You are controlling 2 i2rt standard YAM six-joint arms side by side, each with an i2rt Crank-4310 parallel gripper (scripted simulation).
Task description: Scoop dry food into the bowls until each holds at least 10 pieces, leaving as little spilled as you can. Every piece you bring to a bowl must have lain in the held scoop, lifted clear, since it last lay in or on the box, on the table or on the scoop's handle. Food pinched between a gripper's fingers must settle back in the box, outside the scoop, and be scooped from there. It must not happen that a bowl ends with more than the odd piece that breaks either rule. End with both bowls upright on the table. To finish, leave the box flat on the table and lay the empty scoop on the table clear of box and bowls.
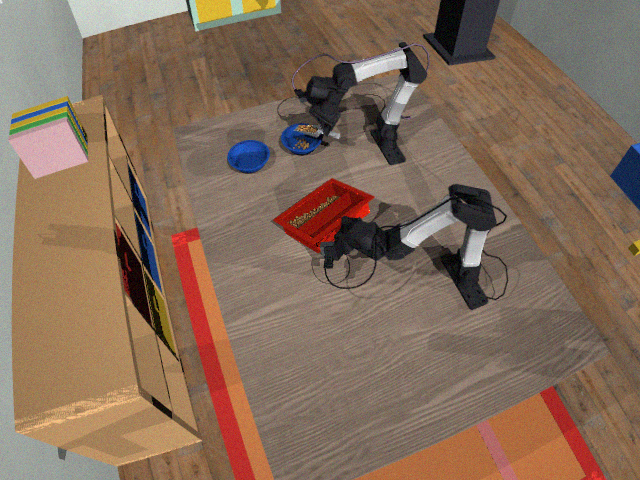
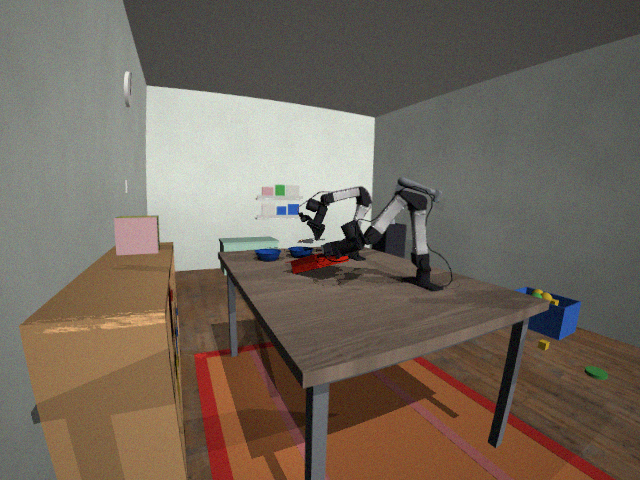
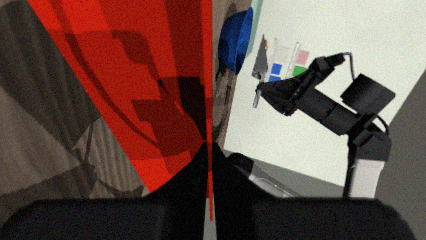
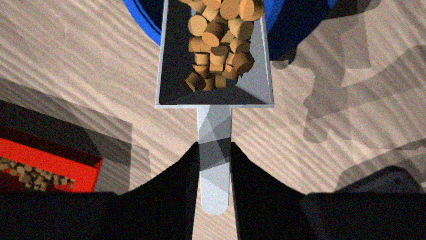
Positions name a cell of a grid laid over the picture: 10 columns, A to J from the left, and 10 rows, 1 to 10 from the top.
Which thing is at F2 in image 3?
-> A blue bowl.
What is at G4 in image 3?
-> My right gripper.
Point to a red box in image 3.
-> At D4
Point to a blue bowl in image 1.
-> D4
